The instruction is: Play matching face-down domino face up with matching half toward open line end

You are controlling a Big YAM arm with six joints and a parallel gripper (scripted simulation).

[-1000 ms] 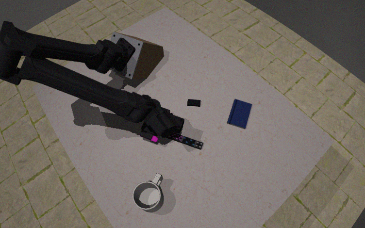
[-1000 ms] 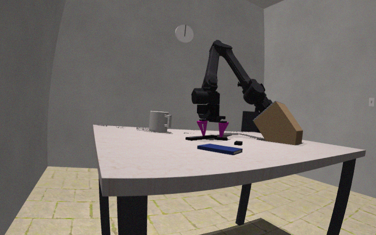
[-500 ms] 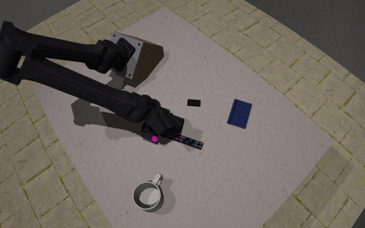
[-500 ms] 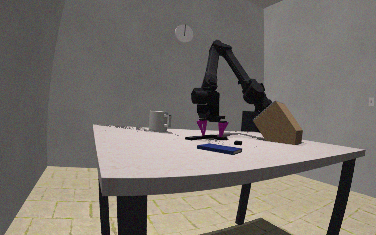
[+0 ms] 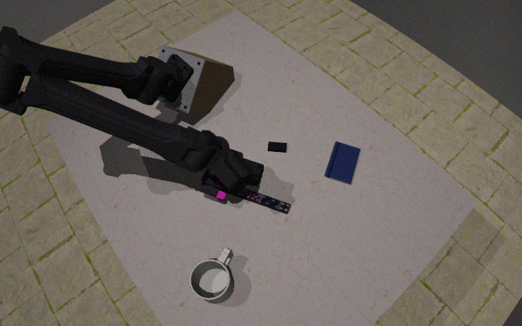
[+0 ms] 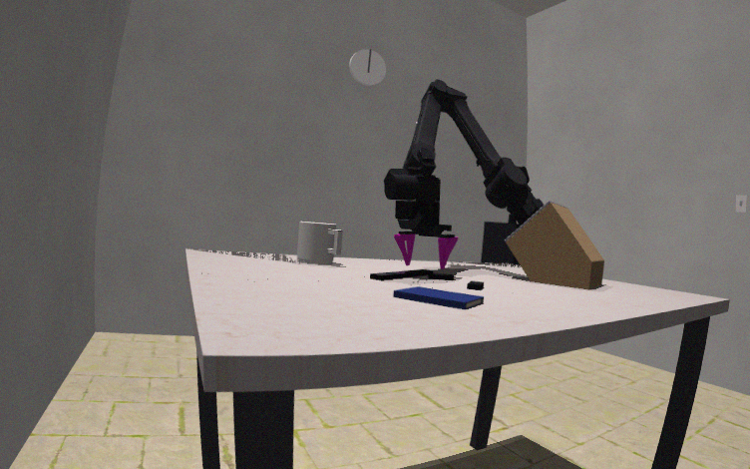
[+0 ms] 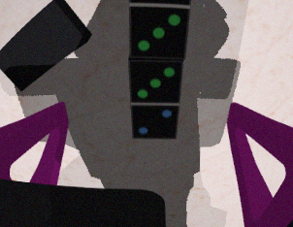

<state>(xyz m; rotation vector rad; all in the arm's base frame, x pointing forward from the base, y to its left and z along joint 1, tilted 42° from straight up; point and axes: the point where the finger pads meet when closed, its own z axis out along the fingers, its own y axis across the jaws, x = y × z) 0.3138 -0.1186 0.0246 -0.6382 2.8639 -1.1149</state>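
Now: hand 20 mm above the domino. Round my hand: blue book 200 mm ahead, 280 mm to the left, 20 mm below; then mug 180 mm ahead, 210 mm to the right, 20 mm above.
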